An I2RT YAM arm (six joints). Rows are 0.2 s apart.
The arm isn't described. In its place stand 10 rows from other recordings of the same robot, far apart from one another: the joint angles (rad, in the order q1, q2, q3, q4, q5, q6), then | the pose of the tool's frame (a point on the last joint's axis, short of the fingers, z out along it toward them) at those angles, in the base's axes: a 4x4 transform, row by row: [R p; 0 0 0 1], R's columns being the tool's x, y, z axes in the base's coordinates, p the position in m.
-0.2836, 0.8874, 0.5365, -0.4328, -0.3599, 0.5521 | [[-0.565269 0.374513 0.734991 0.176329], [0.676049 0.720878 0.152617 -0.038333], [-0.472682 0.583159 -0.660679 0.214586], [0 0 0 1]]
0.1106, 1.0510, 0.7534, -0.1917, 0.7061, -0.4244 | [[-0.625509 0.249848 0.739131 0.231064], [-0.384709 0.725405 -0.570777 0.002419], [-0.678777 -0.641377 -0.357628 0.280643], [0 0 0 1]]
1.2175, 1.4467, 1.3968, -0.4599, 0.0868, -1.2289 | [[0.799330 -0.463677 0.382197 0.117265], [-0.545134 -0.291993 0.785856 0.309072], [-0.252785 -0.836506 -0.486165 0.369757], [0 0 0 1]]
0.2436, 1.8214, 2.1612, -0.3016, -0.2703, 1.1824 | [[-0.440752 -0.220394 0.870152 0.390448], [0.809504 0.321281 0.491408 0.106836], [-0.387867 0.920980 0.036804 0.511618], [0 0 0 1]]
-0.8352, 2.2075, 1.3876, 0.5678, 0.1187, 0.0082 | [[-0.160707 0.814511 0.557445 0.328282], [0.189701 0.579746 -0.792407 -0.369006], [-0.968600 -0.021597 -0.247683 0.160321], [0 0 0 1]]
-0.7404, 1.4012, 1.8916, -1.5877, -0.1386, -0.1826 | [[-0.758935 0.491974 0.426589 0.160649], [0.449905 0.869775 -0.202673 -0.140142], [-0.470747 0.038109 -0.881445 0.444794], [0 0 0 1]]
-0.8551, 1.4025, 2.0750, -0.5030, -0.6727, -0.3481 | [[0.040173 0.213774 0.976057 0.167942], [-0.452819 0.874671 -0.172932 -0.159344], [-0.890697 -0.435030 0.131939 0.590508], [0 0 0 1]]
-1.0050, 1.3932, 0.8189, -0.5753, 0.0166, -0.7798 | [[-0.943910 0.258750 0.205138 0.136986], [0.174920 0.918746 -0.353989 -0.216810], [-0.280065 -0.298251 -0.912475 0.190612], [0 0 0 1]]
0.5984, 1.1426, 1.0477, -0.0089, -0.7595, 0.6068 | [[-0.625947 -0.751597 0.208067 0.200385], [0.073730 0.208570 0.975224 0.166289], [-0.776372 0.625780 -0.075139 0.379838], [0 0 0 1]]
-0.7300, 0.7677, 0.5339, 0.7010, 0.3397, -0.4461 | [[-0.064153 0.912022 0.405093 0.124969], [-0.488494 0.325271 -0.809674 -0.127756], [-0.870206 -0.249828 0.424651 0.346898], [0 0 0 1]]
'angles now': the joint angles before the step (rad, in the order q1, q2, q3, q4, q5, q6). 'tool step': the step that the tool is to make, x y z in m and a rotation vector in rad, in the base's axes. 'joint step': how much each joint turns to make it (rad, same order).
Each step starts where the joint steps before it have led.
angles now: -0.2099, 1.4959, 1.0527, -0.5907, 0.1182, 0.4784
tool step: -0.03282, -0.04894, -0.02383, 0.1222, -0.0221, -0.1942
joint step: -0.2056, -0.0326, -0.1215, 0.0691, -0.1118, 0.0522
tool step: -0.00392, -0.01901, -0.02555, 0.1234, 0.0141, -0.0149
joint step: -0.0799, 0.0751, -0.0247, 0.0323, -0.1228, -0.0089
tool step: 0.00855, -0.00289, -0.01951, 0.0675, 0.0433, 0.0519
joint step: -0.0016, 0.0905, 0.0200, -0.0046, -0.0569, -0.0339
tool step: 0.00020, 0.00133, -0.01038, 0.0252, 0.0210, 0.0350
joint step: 0.0015, 0.0294, -0.0091, 0.0030, -0.0231, -0.0276
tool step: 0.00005, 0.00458, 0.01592, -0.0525, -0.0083, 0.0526
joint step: 0.0168, -0.0445, 0.0197, -0.0413, 0.0276, -0.0490
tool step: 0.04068, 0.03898, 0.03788, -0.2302, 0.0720, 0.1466
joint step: 0.1931, 0.0289, 0.1900, -0.1441, 0.2405, -0.0445
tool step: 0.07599, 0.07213, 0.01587, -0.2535, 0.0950, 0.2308
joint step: 0.2607, 0.2371, 0.3491, -0.1533, 0.2578, -0.0674
